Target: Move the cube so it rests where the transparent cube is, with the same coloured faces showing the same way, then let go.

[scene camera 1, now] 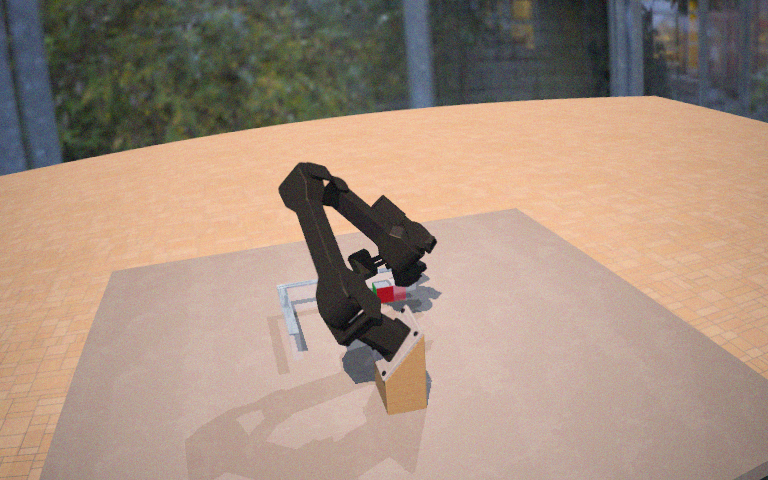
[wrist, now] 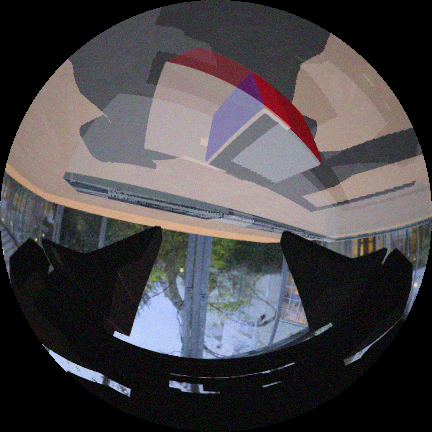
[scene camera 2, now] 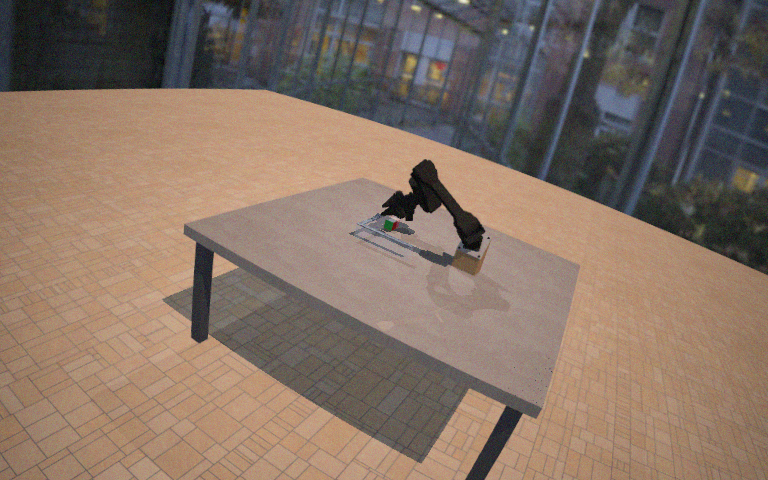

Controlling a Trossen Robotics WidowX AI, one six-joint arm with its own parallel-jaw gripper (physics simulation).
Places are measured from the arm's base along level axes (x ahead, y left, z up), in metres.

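Pixels of known places: gripper, fingertip midpoint: [wrist: 223,235] [scene camera 2: 381,210]; arm's base, link origin: [scene camera 1: 393,339] [scene camera 2: 473,242].
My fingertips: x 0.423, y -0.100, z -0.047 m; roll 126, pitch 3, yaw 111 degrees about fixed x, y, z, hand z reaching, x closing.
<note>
Ahead of a thing's pixels: the offset from my fingertips to its top centre. Level surfaces: height alone.
The cube {0.051 m back, 0.009 m right, 0.027 m down} [scene camera 1: 385,293] [scene camera 2: 390,224] [wrist: 280,155] sits on the table with a whitish top, a red face and a green face in the scene views. The transparent cube shows pinkish in scene camera 1 [scene camera 1: 400,293] and, in the wrist view, pale {0.054 m back, 0.037 m right, 0.027 m down} [wrist: 175,112] with see-through red and blue-violet faces. It is right beside the solid cube and seems to meet or overlap it along one side. My gripper [scene camera 1: 386,270] [wrist: 223,235] is open and empty, above and close to the two cubes. In scene camera 2 the arm's dark parts partly blend with the fingers.
A thin light-grey frame {0.124 m back, 0.074 m left, 0.007 m down} [scene camera 1: 290,316] [scene camera 2: 387,234] lies around the cube area, partly behind the arm in scene camera 1. The arm stands on a wooden wedge base [scene camera 1: 406,379] [scene camera 2: 468,264]. The table {0.067 m down} [scene camera 1: 566,339] [scene camera 2: 283,254] carries the arm's shadows.
</note>
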